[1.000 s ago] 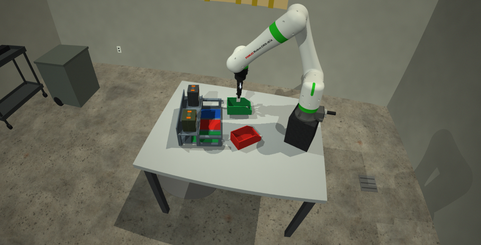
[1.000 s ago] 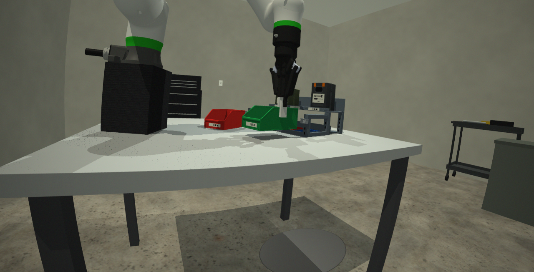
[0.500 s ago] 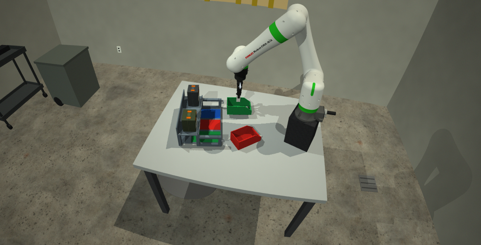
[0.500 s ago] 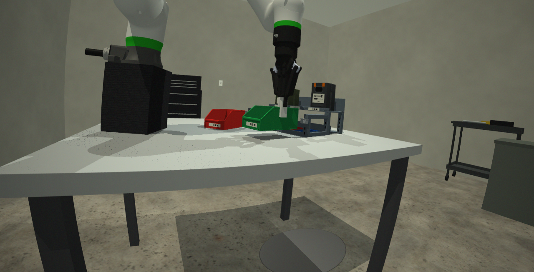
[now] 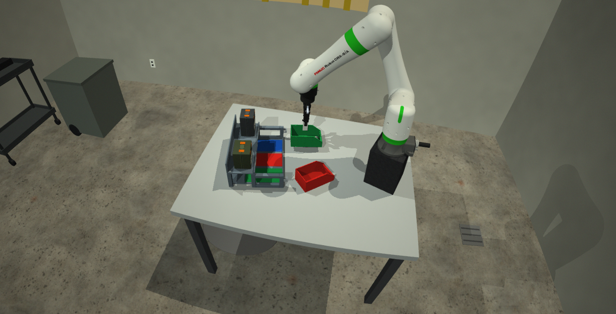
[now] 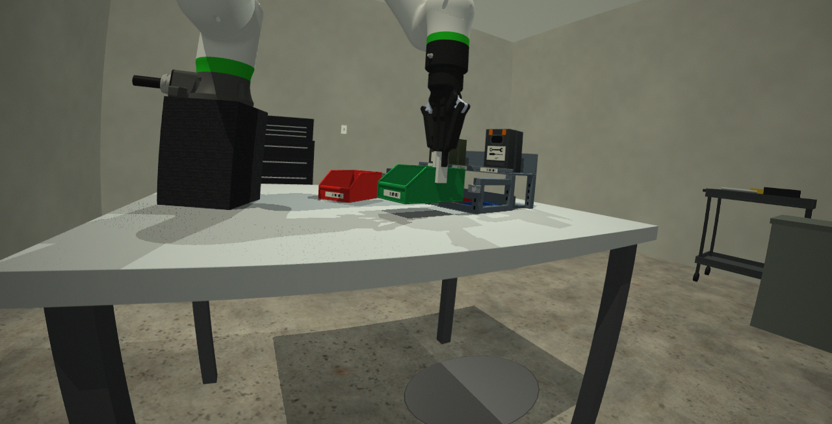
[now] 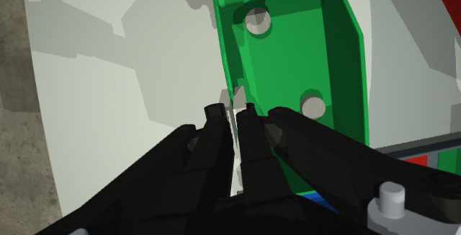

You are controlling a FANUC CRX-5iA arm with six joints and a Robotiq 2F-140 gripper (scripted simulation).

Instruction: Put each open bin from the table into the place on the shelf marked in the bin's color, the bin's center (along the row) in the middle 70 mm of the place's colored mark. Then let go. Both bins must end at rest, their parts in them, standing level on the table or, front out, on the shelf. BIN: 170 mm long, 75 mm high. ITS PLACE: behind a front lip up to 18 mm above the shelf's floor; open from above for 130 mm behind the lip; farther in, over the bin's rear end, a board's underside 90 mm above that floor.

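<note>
Now: the green bin 2 cm behind my hand, 5 cm to the left of it and 4 cm below it. Round my hand: red bin (11 cm behind, 29 cm to the left, 7 cm below).
</note>
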